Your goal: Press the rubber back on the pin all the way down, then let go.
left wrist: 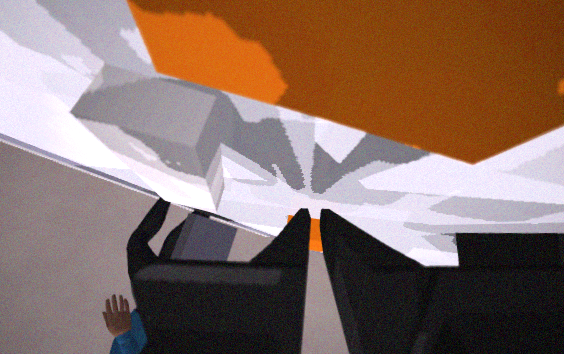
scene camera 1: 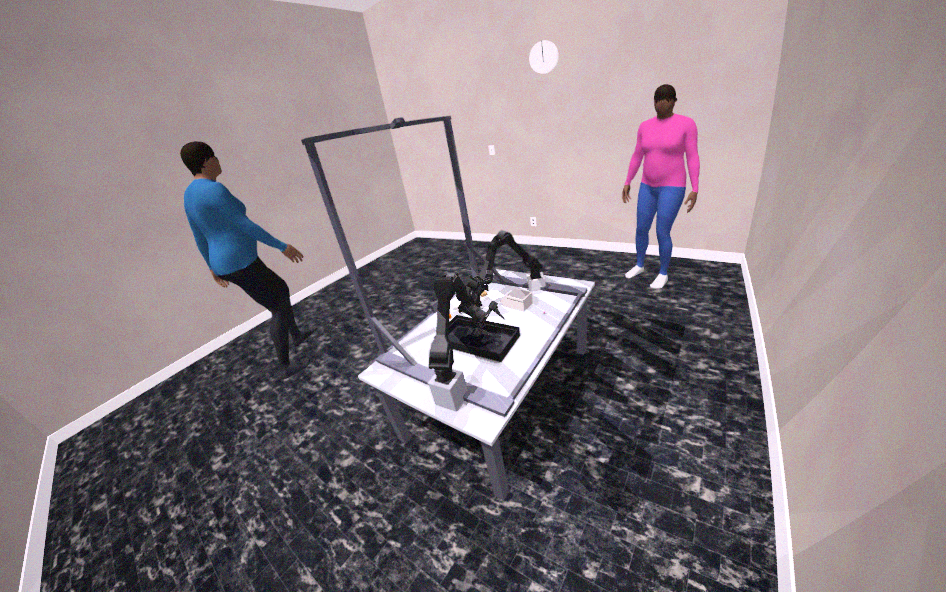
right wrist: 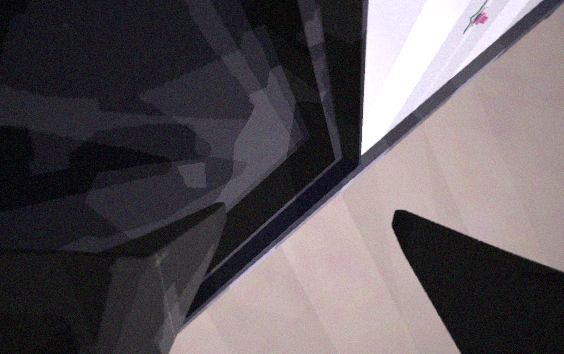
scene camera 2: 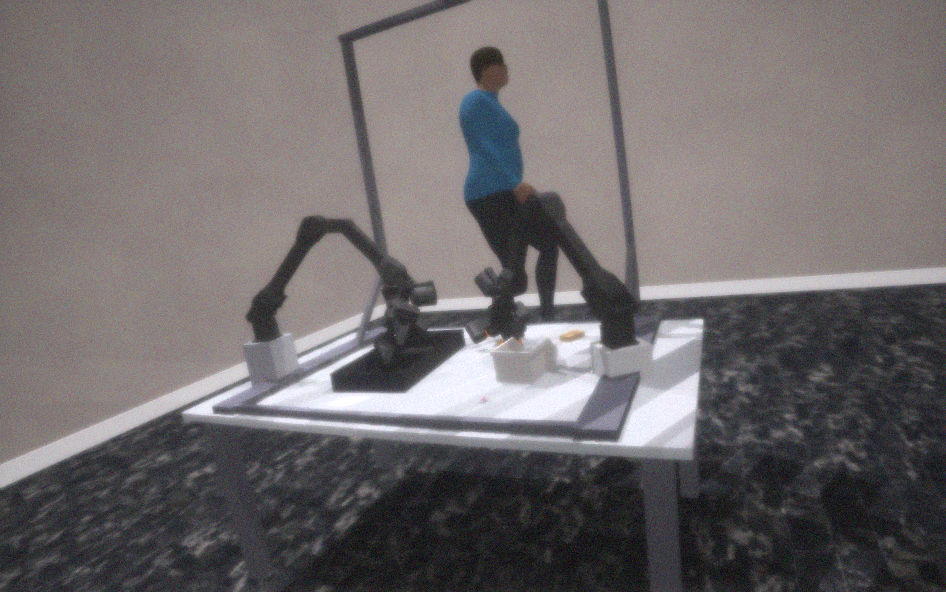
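Where they show: left gripper, fingertip midpoint: (left wrist: 313, 216) (scene camera 2: 494, 336); right gripper, fingertip midpoint: (scene camera 1: 500, 327) (right wrist: 308, 213) (scene camera 2: 393, 355); left arm's base at its link origin: (scene camera 1: 535, 276) (scene camera 2: 619, 343); right arm's base at its link origin: (scene camera 1: 445, 377) (scene camera 2: 267, 339).
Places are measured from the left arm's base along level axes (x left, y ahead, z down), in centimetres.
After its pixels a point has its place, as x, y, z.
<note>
My left gripper (scene camera 2: 504, 336) {-47.7, 18.8, 5.9} (left wrist: 313, 216) {-47.7, 18.8, 5.9} hangs just over the small white box (scene camera 2: 524, 363) {-6.3, 20.0, 2.3} (scene camera 1: 518, 300) {-13.6, 24.6, 0.5}. Its fingers are shut, and only a narrow slit shows between them with nothing in it. A large orange surface (left wrist: 368, 70) fills the top of the left wrist view, very near the camera. A small orange block (scene camera 2: 572, 335) (left wrist: 315, 235) lies on the table behind the box. A tiny pink speck (scene camera 2: 484, 399) {-0.6, 30.7, 6.5} lies on the table in front of the box. I cannot make out the pin. My right gripper (scene camera 2: 391, 349) {-25.3, 48.5, 0.0} (scene camera 1: 479, 314) (right wrist: 308, 213) {-25.3, 48.5, 0.0} is open and empty, low over the black tray (scene camera 2: 371, 376) {-20.2, 54.5, 2.9} (scene camera 1: 499, 348) {-26.9, 55.8, 6.6}.
The white table (scene camera 2: 659, 435) {29.1, 7.0, 7.2} (scene camera 1: 482, 425) {-35.8, 98.2, 7.2} carries a dark border strip (scene camera 2: 412, 419) {5.1, 46.1, 5.4} and both arm pedestals. A tall grey frame (scene camera 1: 331, 206) {-84.4, 49.9, -69.9} (scene camera 2: 362, 147) {-83.7, 48.9, -58.5} stands at its far side. A person in blue (scene camera 2: 491, 153) (scene camera 1: 224, 229) and a person in pink (scene camera 1: 663, 165) stand in the room.
</note>
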